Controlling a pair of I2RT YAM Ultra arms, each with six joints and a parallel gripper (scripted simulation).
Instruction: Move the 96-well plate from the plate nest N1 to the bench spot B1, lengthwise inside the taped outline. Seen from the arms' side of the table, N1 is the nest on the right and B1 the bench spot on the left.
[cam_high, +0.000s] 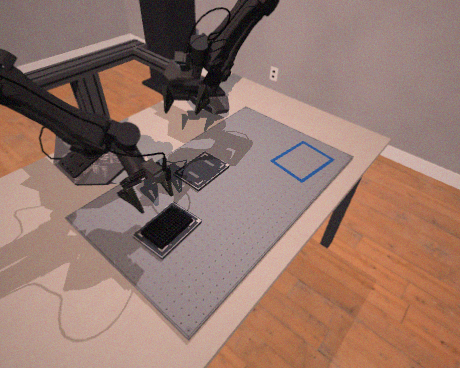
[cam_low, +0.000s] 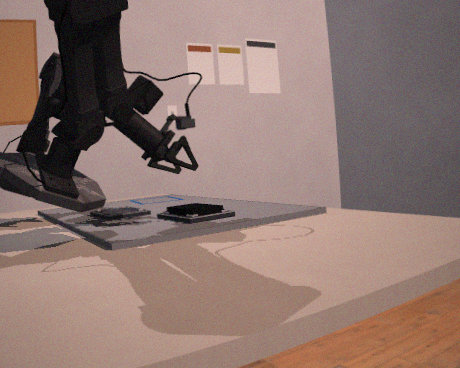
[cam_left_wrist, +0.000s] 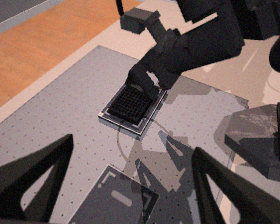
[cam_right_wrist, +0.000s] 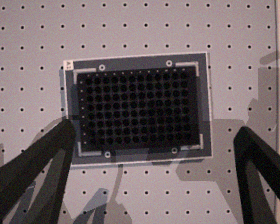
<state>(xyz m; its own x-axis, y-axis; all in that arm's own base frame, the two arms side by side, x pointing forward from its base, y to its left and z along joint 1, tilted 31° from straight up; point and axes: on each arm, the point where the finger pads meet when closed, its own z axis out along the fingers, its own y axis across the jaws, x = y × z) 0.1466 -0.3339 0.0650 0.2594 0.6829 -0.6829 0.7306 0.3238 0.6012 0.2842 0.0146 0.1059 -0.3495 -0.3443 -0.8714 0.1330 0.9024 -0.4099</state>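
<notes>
The black 96-well plate is 2 cm ahead of my right hand, 1 cm to the left of it and 10 cm below it. Also, from my right hand: dark nest: 2 cm ahead, 1 cm to the left, 11 cm below.
</notes>
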